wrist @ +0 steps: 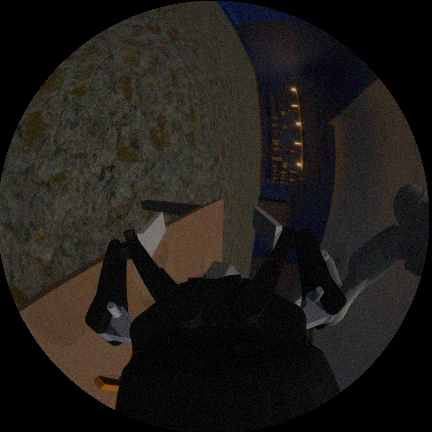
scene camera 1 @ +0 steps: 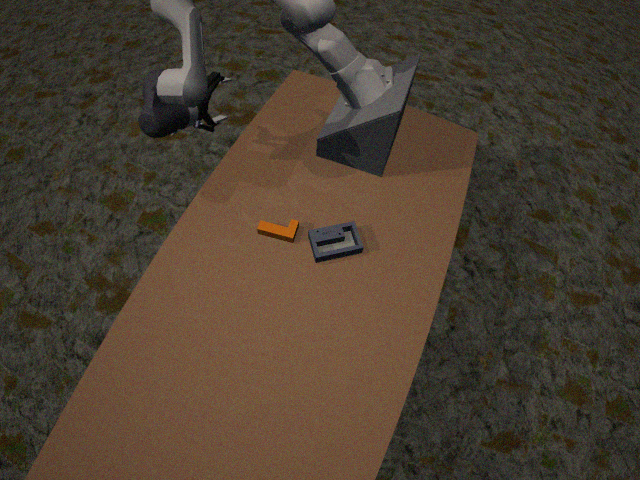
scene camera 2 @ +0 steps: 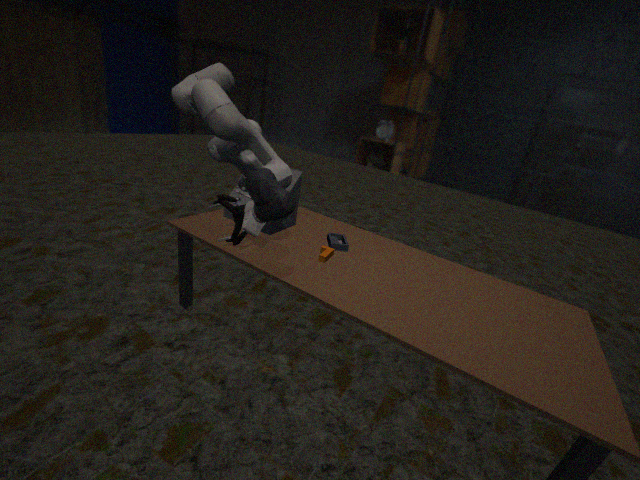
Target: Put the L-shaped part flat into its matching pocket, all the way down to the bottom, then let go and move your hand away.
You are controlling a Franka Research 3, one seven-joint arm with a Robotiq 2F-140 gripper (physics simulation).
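Observation:
The orange L-shaped part (scene camera 1: 277, 230) (scene camera 2: 326, 253) lies flat on the table, beside the dark grey pocket block (scene camera 1: 338, 253) (scene camera 2: 338, 242) and apart from it. A piece of the orange part (wrist: 107, 384) also shows at the lower left of the wrist view. The block's L-shaped pocket has a light floor, and the part is outside it. My gripper (scene camera 1: 224, 99) (scene camera 2: 223, 221) (wrist: 208, 218) is open and empty. It is raised, well away from the part, near the table's side edge at the base end, and its fingers point sideways.
The arm's grey wedge-shaped base (scene camera 1: 351, 139) (scene camera 2: 281, 225) stands at one end of the brown table (scene camera 1: 289, 335) (scene camera 2: 439, 310). The table's long edge runs close to the gripper. A wooden shelf unit (scene camera 2: 408, 87) stands in the background.

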